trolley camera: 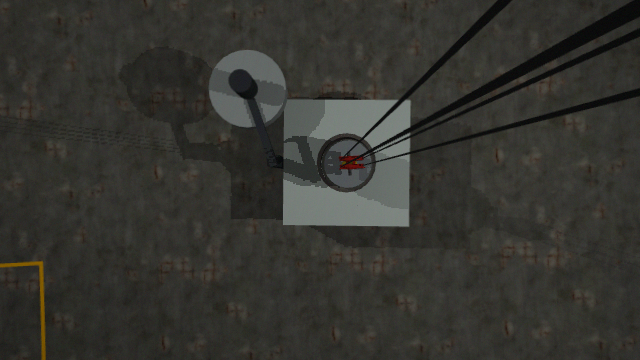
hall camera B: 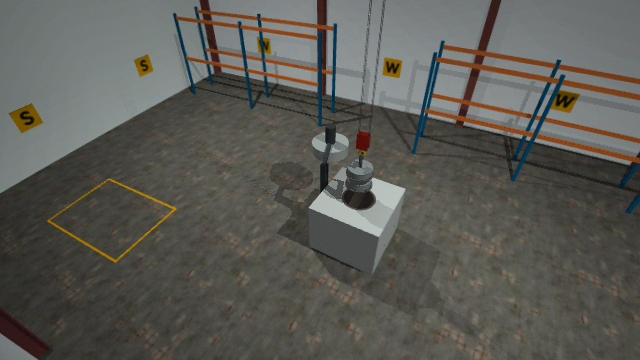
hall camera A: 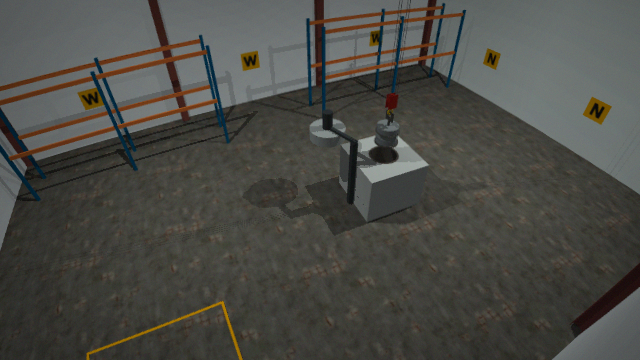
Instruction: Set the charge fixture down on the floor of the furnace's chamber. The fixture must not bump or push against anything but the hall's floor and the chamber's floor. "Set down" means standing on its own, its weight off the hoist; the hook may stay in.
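The charge fixture (hall camera A: 387, 134) (hall camera B: 359, 175) (trolley camera: 345, 181), a grey stepped round body, hangs upright from the hook (hall camera A: 390, 114) (hall camera B: 362, 154) below the red hook block (hall camera A: 391, 101) (hall camera B: 363, 141) (trolley camera: 351, 162). In both hall views it is just above the round chamber opening (hall camera A: 383, 157) (hall camera B: 359, 202) in the top of the white furnace (hall camera A: 397, 191) (hall camera B: 345, 230) (trolley camera: 350, 211). In the trolley view its disc lies inside the opening's outline, with a dark ring visible around it, slightly wider at the left. The hook's tip is hidden there. The chamber's floor is hidden.
The round furnace lid (hall camera A: 320, 135) (hall camera B: 330, 151) (trolley camera: 272, 107) hangs beside the furnace on a dark swing arm (hall camera A: 344, 134) (trolley camera: 258, 117) with a dark post (hall camera A: 352, 175) (hall camera B: 324, 176). Blue and orange racks (hall camera A: 309, 65) (hall camera B: 320, 80) stand along the W wall. A yellow floor rectangle (hall camera A: 155, 328) (hall camera B: 142, 194) (trolley camera: 43, 310) is marked.
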